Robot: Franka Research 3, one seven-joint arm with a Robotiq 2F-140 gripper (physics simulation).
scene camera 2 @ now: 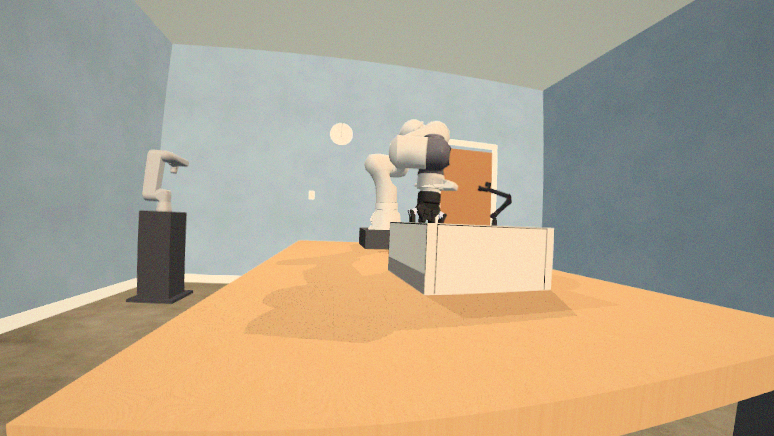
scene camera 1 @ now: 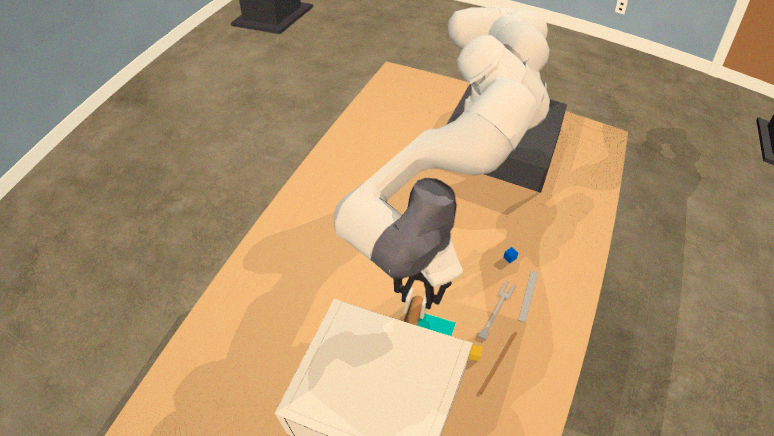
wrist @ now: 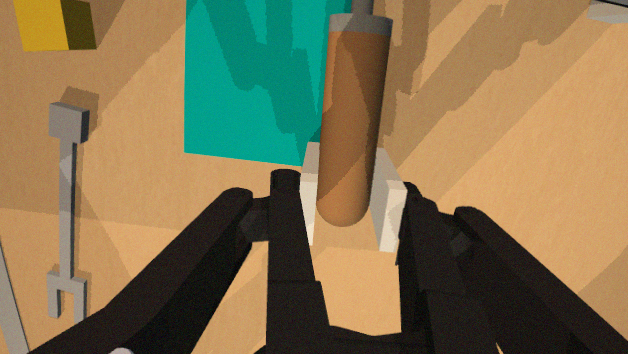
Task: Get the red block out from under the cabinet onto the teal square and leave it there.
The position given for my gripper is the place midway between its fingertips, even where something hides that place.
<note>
In view: my gripper (scene camera 1: 415, 310), a grey fork-like tool (wrist: 69, 123) and a teal square (wrist: 254, 84).
My gripper also shows in the wrist view (wrist: 343, 168).
</note>
